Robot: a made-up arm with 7 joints. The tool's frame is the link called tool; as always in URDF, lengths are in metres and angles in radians. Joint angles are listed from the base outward. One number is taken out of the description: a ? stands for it. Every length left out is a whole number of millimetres.
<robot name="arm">
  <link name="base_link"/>
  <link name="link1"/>
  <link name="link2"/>
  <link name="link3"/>
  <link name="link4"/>
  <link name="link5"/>
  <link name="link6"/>
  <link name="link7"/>
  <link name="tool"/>
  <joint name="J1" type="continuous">
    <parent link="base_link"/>
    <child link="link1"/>
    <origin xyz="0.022 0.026 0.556"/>
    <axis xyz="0 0 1"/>
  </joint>
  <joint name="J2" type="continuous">
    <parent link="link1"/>
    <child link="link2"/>
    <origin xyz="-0.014 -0.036 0" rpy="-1.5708 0 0"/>
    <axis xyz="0 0 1"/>
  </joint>
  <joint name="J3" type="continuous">
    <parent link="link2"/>
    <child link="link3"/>
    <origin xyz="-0.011 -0.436 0" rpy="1.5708 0 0"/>
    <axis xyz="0 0 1"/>
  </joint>
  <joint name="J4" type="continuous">
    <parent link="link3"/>
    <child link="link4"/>
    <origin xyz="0.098 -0.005 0" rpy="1.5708 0 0"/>
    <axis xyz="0 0 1"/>
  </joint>
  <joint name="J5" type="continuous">
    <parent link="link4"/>
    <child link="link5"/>
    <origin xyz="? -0.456 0" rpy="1.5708 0 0"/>
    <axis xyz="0 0 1"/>
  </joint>
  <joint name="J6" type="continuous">
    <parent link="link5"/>
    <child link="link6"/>
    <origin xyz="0.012 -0.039 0" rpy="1.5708 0 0"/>
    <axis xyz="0 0 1"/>
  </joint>
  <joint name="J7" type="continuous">
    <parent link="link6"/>
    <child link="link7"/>
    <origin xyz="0.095 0.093 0" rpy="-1.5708 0 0"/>
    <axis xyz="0 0 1"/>
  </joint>
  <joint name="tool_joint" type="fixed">
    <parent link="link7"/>
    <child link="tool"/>
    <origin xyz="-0.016 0.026 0" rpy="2.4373 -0.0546 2.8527"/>
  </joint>
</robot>
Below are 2 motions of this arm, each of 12 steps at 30 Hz.
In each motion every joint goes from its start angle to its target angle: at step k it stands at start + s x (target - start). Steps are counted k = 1, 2, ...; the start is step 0. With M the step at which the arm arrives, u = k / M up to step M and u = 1 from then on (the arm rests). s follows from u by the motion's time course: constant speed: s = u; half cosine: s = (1 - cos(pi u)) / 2; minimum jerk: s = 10 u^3 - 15 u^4 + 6 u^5.
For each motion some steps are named. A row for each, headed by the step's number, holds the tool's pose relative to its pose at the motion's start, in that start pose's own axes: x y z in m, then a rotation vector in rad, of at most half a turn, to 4 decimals.
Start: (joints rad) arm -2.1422 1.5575 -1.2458 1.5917 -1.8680 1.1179 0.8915
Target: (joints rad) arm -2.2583 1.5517 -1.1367 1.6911 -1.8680 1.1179 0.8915
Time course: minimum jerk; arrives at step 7
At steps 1, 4, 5, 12:
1: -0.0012 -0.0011 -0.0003 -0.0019 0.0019 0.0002
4: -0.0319 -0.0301 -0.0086 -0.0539 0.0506 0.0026
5: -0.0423 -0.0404 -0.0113 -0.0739 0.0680 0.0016
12: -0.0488 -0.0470 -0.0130 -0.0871 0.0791 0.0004

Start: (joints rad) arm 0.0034 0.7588 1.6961 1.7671 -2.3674 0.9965 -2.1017
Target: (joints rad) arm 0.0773 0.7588 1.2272 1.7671 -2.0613 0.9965 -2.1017
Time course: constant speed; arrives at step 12
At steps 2, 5, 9, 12:
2: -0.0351 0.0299 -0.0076 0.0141 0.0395 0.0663
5: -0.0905 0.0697 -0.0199 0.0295 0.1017 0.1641
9: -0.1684 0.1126 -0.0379 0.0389 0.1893 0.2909
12: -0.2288 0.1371 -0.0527 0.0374 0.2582 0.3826

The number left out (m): 0.137
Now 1 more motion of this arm.
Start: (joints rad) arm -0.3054 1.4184 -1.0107 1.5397 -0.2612 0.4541 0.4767
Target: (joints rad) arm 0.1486 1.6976 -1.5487 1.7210 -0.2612 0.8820 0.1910
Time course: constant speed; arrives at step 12
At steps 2, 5, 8, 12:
2: -0.0253 -0.0139 0.0390 0.1196 -0.0505 0.0565
5: -0.0632 -0.0492 0.1090 0.3034 -0.1098 0.1269
8: -0.0965 -0.1047 0.1898 0.4901 -0.1475 0.1781
12: -0.1232 -0.2121 0.3075 0.7368 -0.1614 0.2143

